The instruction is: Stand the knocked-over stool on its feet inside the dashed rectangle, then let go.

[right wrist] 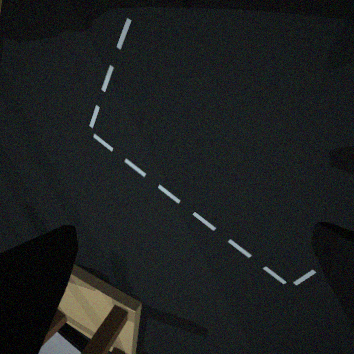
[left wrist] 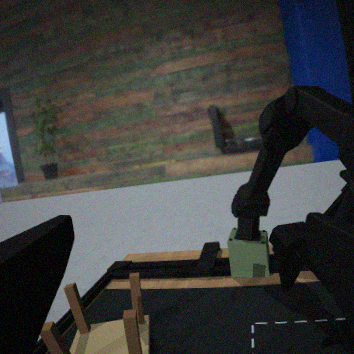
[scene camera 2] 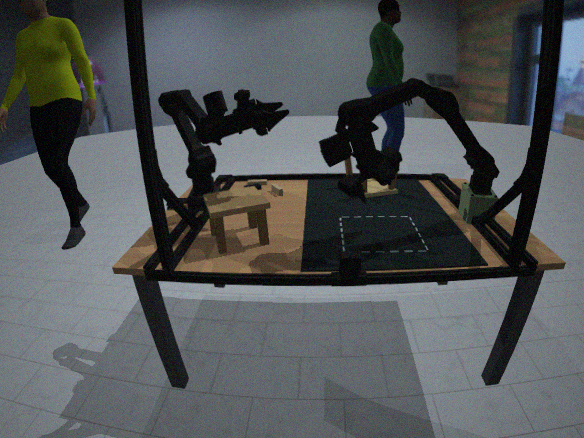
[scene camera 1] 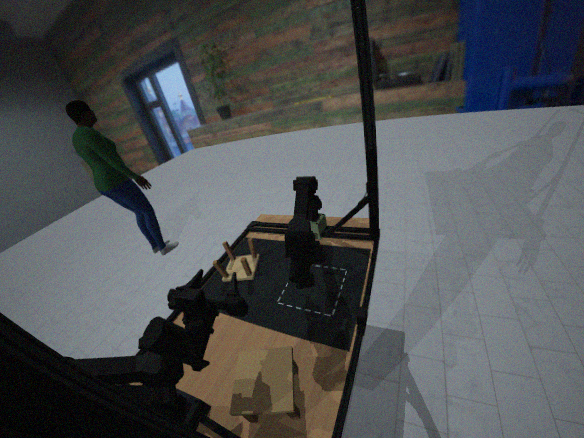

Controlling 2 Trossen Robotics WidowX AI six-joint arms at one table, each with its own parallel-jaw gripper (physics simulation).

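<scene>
The pale wooden stool (scene camera 1: 241,267) (scene camera 2: 382,187) (left wrist: 115,336) (right wrist: 86,296) lies upside down, seat on the dark mat and legs up, outside the dashed rectangle (scene camera 1: 332,315) (scene camera 2: 341,218) (left wrist: 253,325) (right wrist: 169,194). In scene camera 2 it is behind the rectangle, partly hidden by the right gripper (scene camera 2: 375,191) (right wrist: 196,228). That gripper is open and empty, pointing down above the mat; in the right wrist view the stool shows at the lower left, partly behind a finger. My left gripper (scene camera 1: 217,275) (scene camera 2: 285,108) (left wrist: 191,225) is open and empty, raised high.
A larger wooden table-like piece (scene camera 1: 279,375) (scene camera 2: 237,205) stands upright on the wood at the left in scene camera 2. Small light pieces (scene camera 2: 276,190) lie behind it. A green block (scene camera 1: 318,226) (scene camera 2: 477,202) (left wrist: 249,255) sits under the right arm's base. A black frame borders the table.
</scene>
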